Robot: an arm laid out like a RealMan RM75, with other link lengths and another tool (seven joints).
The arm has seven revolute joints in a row. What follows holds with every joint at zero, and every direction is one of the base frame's. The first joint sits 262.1 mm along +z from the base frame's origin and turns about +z. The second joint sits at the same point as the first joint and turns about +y. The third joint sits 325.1 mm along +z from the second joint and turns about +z. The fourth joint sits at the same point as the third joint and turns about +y. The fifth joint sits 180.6 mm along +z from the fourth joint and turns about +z. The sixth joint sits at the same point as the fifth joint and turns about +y. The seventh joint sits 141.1 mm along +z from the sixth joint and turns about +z. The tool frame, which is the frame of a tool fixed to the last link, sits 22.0 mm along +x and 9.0 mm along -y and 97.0 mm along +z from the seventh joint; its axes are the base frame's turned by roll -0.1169, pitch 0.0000 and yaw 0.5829 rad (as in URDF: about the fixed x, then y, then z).
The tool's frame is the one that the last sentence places.
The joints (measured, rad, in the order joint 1, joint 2, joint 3, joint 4, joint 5, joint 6, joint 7), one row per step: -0.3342 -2.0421 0.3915 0.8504 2.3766 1.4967 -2.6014; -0.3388 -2.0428 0.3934 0.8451 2.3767 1.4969 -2.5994; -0.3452 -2.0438 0.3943 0.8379 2.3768 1.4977 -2.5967; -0.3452 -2.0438 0.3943 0.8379 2.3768 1.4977 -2.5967; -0.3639 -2.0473 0.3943 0.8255 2.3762 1.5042 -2.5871; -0.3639 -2.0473 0.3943 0.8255 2.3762 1.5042 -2.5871; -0.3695 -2.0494 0.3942 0.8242 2.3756 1.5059 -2.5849; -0.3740 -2.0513 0.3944 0.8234 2.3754 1.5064 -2.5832; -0.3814 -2.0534 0.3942 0.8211 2.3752 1.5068 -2.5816; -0.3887 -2.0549 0.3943 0.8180 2.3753 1.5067 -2.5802; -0.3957 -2.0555 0.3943 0.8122 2.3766 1.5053 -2.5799; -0.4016 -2.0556 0.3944 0.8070 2.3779 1.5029 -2.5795; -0.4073 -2.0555 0.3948 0.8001 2.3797 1.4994 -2.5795; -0.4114 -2.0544 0.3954 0.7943 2.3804 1.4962 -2.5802; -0.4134 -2.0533 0.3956 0.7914 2.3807 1.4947 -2.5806
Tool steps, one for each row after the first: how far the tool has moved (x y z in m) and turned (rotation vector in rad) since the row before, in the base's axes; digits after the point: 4 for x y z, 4 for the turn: 0.0021 0.0012 -0.0020 -0.0046 -0.0034 -0.0054; 0.0029 0.0017 -0.0025 -0.0052 -0.0056 -0.0069; 0.0000 0.0000 0.0000 0.0000 0.0000 0.0000; 0.0092 0.0056 -0.0055 -0.0114 -0.0129 -0.0253; 0.0000 0.0000 0.0000 0.0000 0.0000 0.0000; 0.0030 0.0019 -0.0015 -0.0020 -0.0034 -0.0078; 0.0023 0.0016 -0.0012 -0.0015 -0.0019 -0.0060; 0.0034 0.0026 -0.0016 -0.0019 -0.0034 -0.0081; 0.0031 0.0025 -0.0015 -0.0022 -0.0030 -0.0074; 0.0024 0.0021 -0.0017 -0.0033 -0.0033 -0.0044; 0.0017 0.0019 -0.0012 -0.0022 -0.0016 -0.0033; 0.0014 0.0016 -0.0015 -0.0029 -0.0018 -0.0017; 0.0007 0.0013 -0.0007 -0.0015 -0.0011 -0.0004; 0.0002 0.0007 -0.0001 -0.0005 -0.0002 -0.0001
